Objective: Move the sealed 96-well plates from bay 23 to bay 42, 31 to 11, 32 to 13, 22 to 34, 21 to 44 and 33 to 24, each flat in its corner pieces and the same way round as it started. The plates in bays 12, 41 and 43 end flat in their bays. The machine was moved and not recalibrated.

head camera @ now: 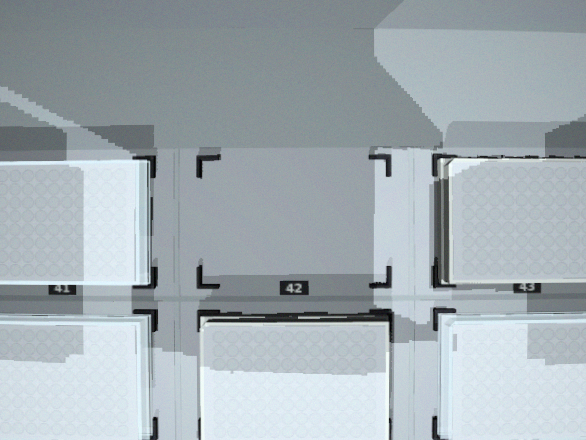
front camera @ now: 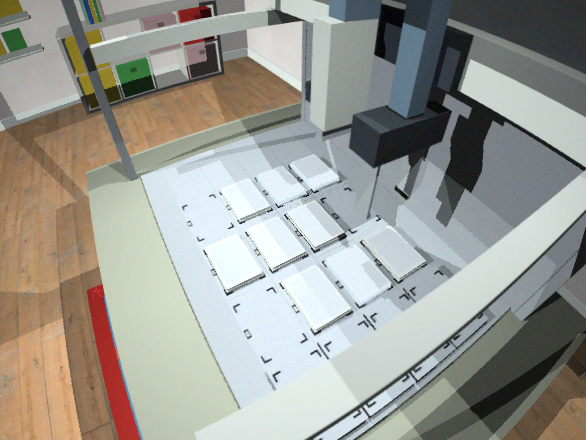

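Seen in the pictures: gripper, fingertip midpoint: (front camera: 382, 202); robot's base at its link origin: (front camera: 183, 206).
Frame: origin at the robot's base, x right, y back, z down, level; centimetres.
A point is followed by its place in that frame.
Note:
My gripper (front camera: 386, 205) {x -31.9, y -35.8, z -15.5 cm} is open and empty, hanging above the deck beside bay 42; it does not show in the head view. Bay 42 (front camera: 350, 210) {x -36.2, y -23.1, z 0.0 cm} (head camera: 290, 215) {x -36.8, y -22.5, z 0.0 cm} is empty, between the plates in bays 41 (front camera: 314, 171) {x -35.8, y -7.0, z -1.4 cm} (head camera: 60, 220) {x -36.3, y -7.3, z -1.4 cm} and 43 (front camera: 393, 251) {x -35.9, y -39.4, z -1.4 cm} (head camera: 510, 220) {x -36.5, y -37.1, z -1.4 cm}. Row 3 holds plate 31 (front camera: 281, 185) {x -25.1, y -7.6, z -1.4 cm} (head camera: 65, 390) {x -25.0, y -7.6, z -1.4 cm}, plate 32 (front camera: 315, 224) {x -25.2, y -23.6, z -1.4 cm} (head camera: 295, 395) {x -24.9, y -22.9, z -1.4 cm} and plate 33 (front camera: 356, 274) {x -24.9, y -39.8, z -1.4 cm} (head camera: 500, 395) {x -24.9, y -36.5, z -1.4 cm}. Plates 21 (front camera: 245, 199) {x -14.6, y -7.5, z -1.4 cm}, 22 (front camera: 276, 242) {x -14.8, y -23.7, z -1.4 cm}, 23 (front camera: 316, 297) {x -14.8, y -40.0, z -1.5 cm} and 12 (front camera: 233, 261) {x -4.2, y -23.7, z -1.4 cm} lie flat. Bays 11 (front camera: 207, 217) {x -4.1, y -7.0, z 0.0 cm} and 13 (front camera: 270, 325) {x -4.4, y -40.1, z 0.0 cm} are empty.
A pale front beam (front camera: 400, 305) hides part of the bays in column 4. The pale pipetting stage (front camera: 345, 75) stands behind the deck's back edge. A grey post (front camera: 107, 110) {x 10.1, y 20.7, z -22.6 cm} rises at the back left corner.

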